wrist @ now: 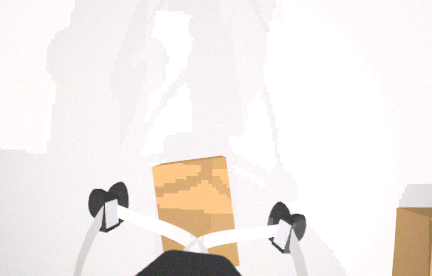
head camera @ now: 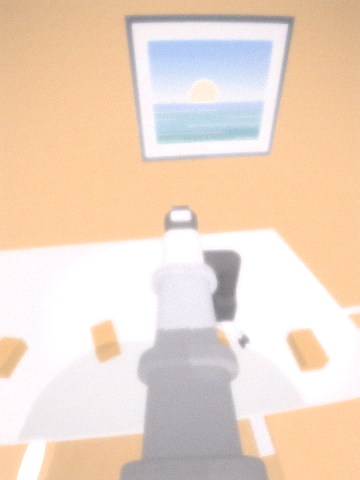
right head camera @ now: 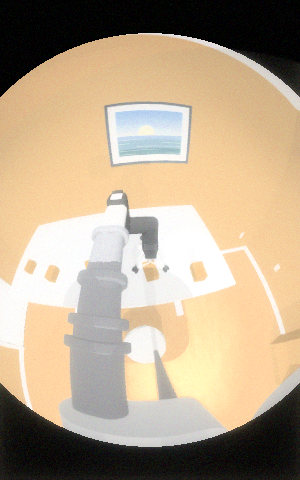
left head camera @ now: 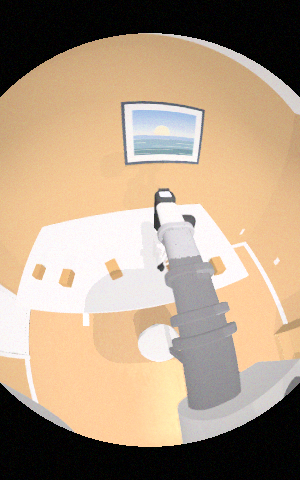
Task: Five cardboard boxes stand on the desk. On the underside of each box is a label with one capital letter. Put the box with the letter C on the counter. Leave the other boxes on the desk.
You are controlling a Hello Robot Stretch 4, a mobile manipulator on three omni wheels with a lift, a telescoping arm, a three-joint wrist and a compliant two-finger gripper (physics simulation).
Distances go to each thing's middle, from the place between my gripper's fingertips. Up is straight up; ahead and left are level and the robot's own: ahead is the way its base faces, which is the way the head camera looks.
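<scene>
With the framed seascape picture (head camera: 205,86) as my reference, I find my hand 4 cm to the left of it, 58 cm below it and 61 cm short of it.
</scene>
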